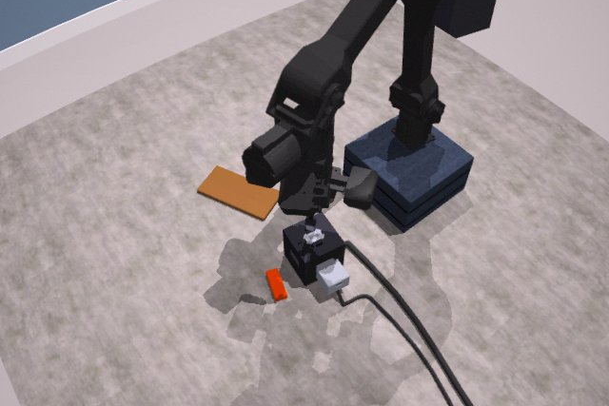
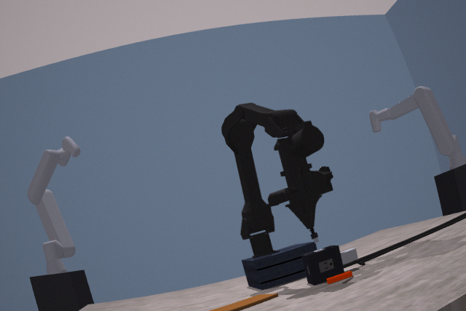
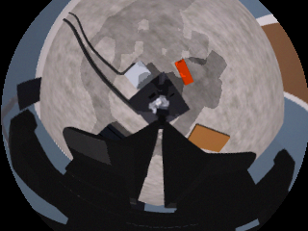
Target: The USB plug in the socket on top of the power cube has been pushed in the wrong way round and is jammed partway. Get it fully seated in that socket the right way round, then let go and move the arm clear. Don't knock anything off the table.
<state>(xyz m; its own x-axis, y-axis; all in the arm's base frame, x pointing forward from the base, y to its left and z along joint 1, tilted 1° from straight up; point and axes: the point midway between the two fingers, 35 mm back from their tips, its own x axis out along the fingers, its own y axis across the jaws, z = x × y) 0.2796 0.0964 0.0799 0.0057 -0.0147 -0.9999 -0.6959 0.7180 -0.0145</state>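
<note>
Right now the USB plug is 20 mm below my gripper tip. Round my gripper tip: orange block (130 mm below, 80 mm ahead, 20 mm to the left); then flat board (200 mm to the right, 130 mm below, 50 mm ahead).
</note>
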